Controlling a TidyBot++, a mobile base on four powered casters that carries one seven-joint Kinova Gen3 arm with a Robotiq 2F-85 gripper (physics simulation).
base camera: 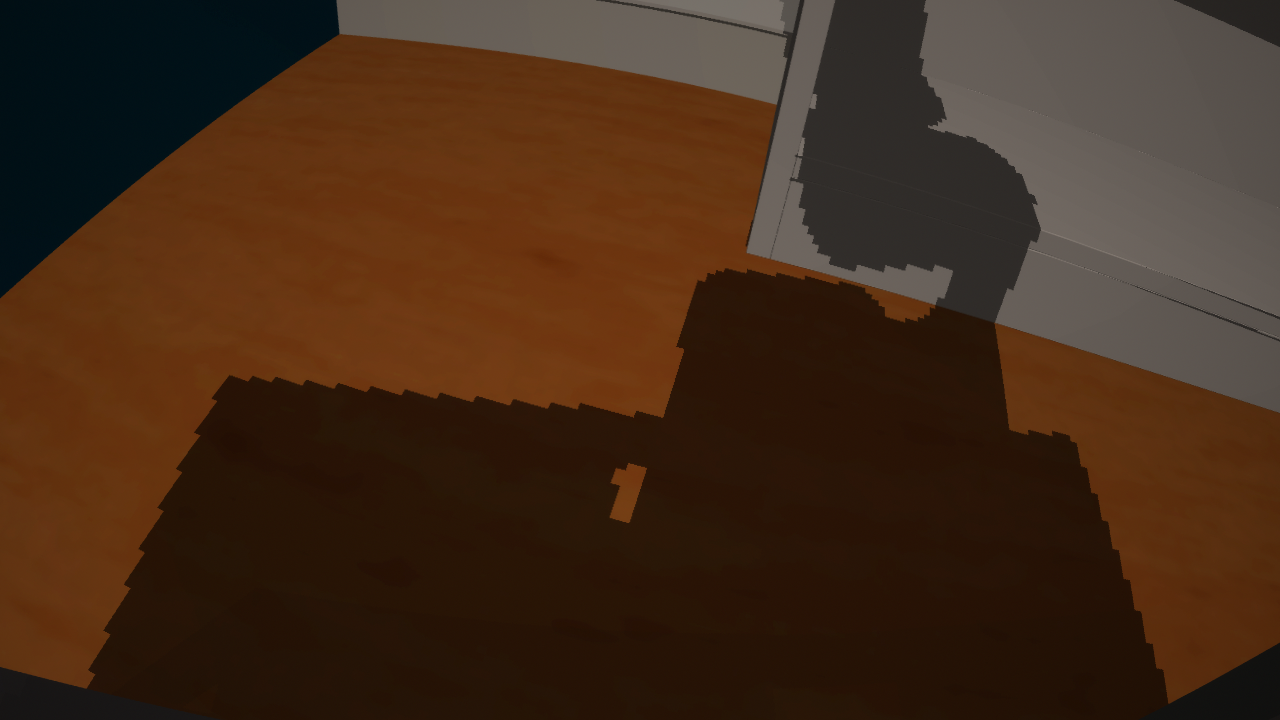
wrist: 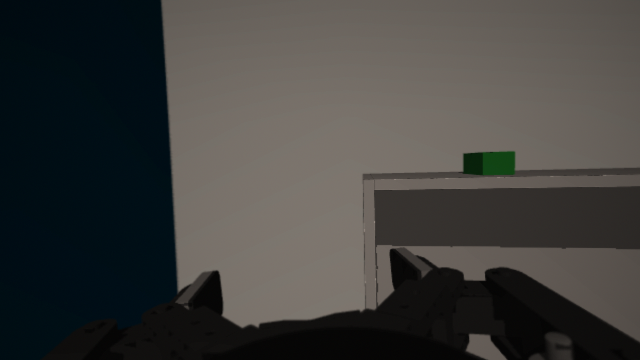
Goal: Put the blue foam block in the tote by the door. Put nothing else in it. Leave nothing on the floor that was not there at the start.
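Places are measured from the arm's base along level axes (x ahead, y left, z up), in metres.
Where they show: gripper, fingertip midpoint: [wrist: 307,278].
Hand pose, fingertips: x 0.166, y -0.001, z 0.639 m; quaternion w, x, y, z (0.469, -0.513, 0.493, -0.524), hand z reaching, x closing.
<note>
After its pixels a point has its place.
My gripper [wrist: 307,278] @(y -0.001, x 0.166, z 0.639 m) is open, with its two fingers wide apart at the bottom of the wrist view and no object between them. The blue foam block and the tote do not show in either view. A green block [wrist: 492,163] @(y -0.387, x 0.577, z 0.686 m) sits on top of a light grey shelf unit [wrist: 369,240] @(y -0.139, x 0.565, z 0.551 m) [base camera: 769,197] @(y -0.137, x 0.566, z -0.339 m), right of the middle in the wrist view. The gripper is in front of the shelf unit, apart from the green block.
A dark blue panel [wrist: 82,150] @(y 0.436, x 0.722, z 0.736 m) [base camera: 134,98] @(y 0.451, x 0.663, z -0.318 m) stands along the left side. A pale wall [wrist: 270,125] @(y 0.054, x 0.940, z 0.810 m) [base camera: 537,53] @(y 0.081, x 0.933, z -0.392 m) is behind the shelf unit. A dark shadow falls across the wooden floor [base camera: 447,223] @(y 0.112, x 0.578, z -0.397 m) and onto the shelf unit's lower part.
</note>
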